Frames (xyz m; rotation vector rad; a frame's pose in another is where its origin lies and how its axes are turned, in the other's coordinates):
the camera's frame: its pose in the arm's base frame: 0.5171 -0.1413 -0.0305 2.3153 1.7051 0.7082
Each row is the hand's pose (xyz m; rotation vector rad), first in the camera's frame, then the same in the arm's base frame.
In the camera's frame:
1: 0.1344 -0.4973 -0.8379 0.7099 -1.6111 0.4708
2: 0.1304 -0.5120 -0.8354 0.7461 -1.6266 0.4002
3: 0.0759 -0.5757 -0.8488 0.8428 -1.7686 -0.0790
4: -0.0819 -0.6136 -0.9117 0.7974 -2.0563 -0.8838
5: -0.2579 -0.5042 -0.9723 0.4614 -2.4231 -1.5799
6: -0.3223 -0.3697 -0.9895 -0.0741 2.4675 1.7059
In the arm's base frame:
1: -0.2722 0.0352 0.5292 2.2430 0.5772 -1.5825
2: -0.2845 0.0366 0.5199 2.1922 0.6479 -1.6317
3: -0.3574 0.0046 0.4906 1.7378 1.0092 -1.8316
4: -0.4556 -0.1391 0.4874 0.8151 1.2656 -1.9469
5: -0.4316 -0.3476 0.5383 -0.0365 1.0742 -1.8323
6: -0.3401 -0.4540 0.5916 -0.4264 0.7790 -1.6845

